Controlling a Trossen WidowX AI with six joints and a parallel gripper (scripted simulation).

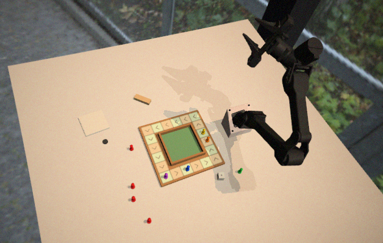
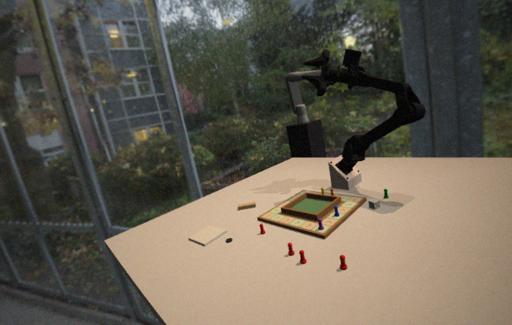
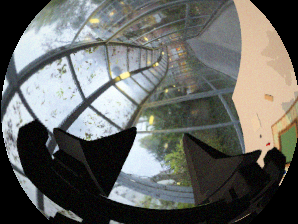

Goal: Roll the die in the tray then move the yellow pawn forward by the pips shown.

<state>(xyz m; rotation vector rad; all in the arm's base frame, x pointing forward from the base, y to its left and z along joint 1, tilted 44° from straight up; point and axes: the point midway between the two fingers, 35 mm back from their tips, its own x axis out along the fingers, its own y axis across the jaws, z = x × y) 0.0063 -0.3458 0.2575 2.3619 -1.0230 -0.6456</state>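
My gripper tip is now 12 cm short of the white die, 28 cm to the right of it and 50 cm above it. From my gripper tip the other things lie so: yellow pawn (10 cm ahead, 8 cm to the left, 49 cm below); orange pawn (10 cm ahead, 12 cm to the left, 49 cm below); green tray (22 cm ahead, 9 cm to the left, 51 cm below).
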